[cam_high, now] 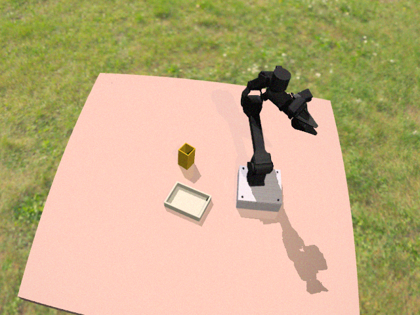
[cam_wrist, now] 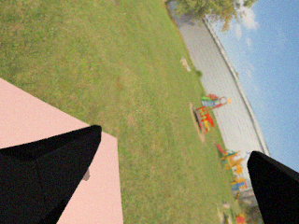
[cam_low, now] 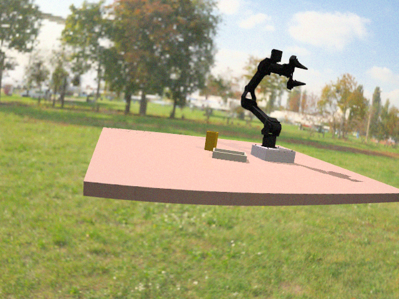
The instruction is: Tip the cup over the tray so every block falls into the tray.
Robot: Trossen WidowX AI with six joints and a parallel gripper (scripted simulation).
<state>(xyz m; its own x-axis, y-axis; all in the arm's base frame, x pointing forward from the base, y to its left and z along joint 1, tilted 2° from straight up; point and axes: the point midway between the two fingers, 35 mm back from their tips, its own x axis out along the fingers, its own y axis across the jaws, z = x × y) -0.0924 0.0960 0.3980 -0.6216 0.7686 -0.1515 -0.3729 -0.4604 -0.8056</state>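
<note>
My gripper tip is now 41 cm above the green block, 38 cm short of it and 24 cm to the left of it. The rest, counted from my gripper tip: yellow square cup: 43 cm below, 38 cm ahead, 24 cm to the right; red block: 43 cm below, 37 cm ahead, 24 cm to the right; blue block: 44 cm below, 38 cm ahead, 25 cm to the right.
</note>
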